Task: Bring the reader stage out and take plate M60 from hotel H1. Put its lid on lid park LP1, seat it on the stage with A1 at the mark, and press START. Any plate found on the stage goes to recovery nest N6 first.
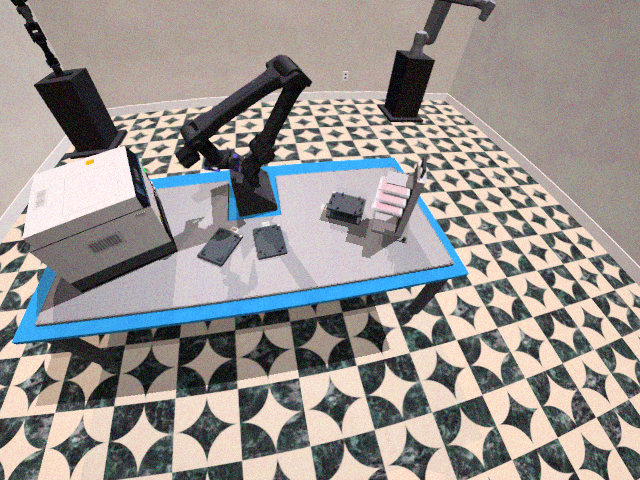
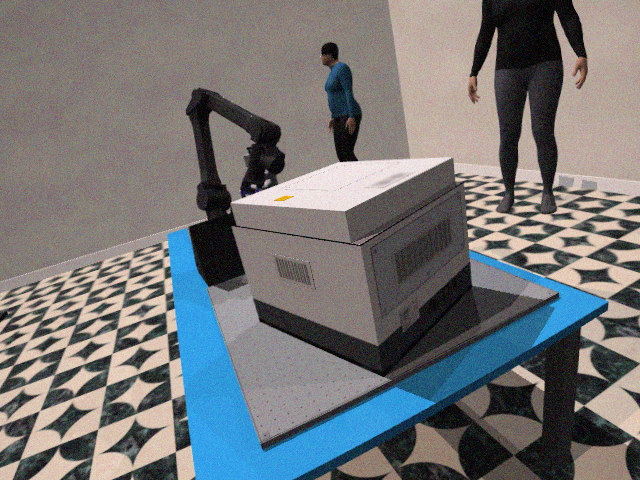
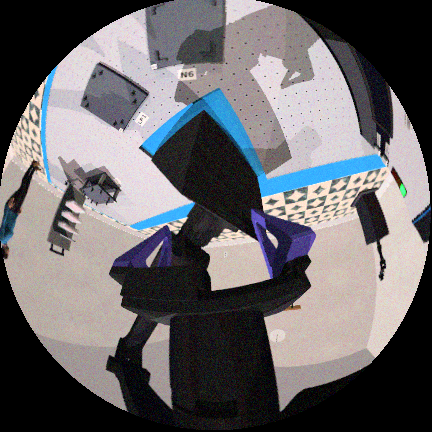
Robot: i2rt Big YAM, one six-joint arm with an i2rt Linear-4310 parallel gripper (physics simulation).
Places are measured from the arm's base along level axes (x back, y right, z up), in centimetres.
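Pixels of known places: gripper, fingertip midpoint: (image 1: 229,170) (image 3: 208,221); arm's base, link origin: (image 1: 246,171) (image 2: 224,231) (image 3: 214,207).
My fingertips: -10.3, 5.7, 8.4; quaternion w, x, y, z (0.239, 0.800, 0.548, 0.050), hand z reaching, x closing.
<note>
For each thing: its top centre in the pictures, then the offset to it from my fingertips, as dx, dy, dz.
- reader, top centre: (image 2: 338,179) (image 1: 81,183) -12.5, +50.7, +10.3
- Nest N6, top centre: (image 1: 219,244) -22.2, +7.5, -20.1
- lid park LP1, top centre: (image 3: 104,100) (image 1: 269,238) -22.4, -13.2, -19.9
The reader (image 1: 98,206) (image 2: 330,258) (image 3: 367,85) is a big white and grey box with a dark base at one table end; no stage shows outside it. A hotel rack (image 1: 412,201) (image 3: 59,220) at the other end holds several pale pink and white plates; their labels are unreadable. Nest N6 (image 1: 220,246) (image 3: 186,30) and lid park LP1 (image 1: 269,241) (image 3: 115,97) are dark flat holders, with nothing seen on them. My gripper (image 1: 222,164) (image 2: 256,187) (image 3: 208,221) is open and empty, raised between the reader and the arm's base. The START button cannot be made out.
A dark raised stand (image 1: 345,207) (image 3: 101,187) is between LP1 and the hotel. The arm's black base (image 1: 253,195) (image 3: 210,160) stands at the table's back edge. Two people (image 2: 341,98) (image 2: 527,98) stand beyond the table. Black pedestals (image 1: 77,111) (image 1: 408,85) stand behind.
</note>
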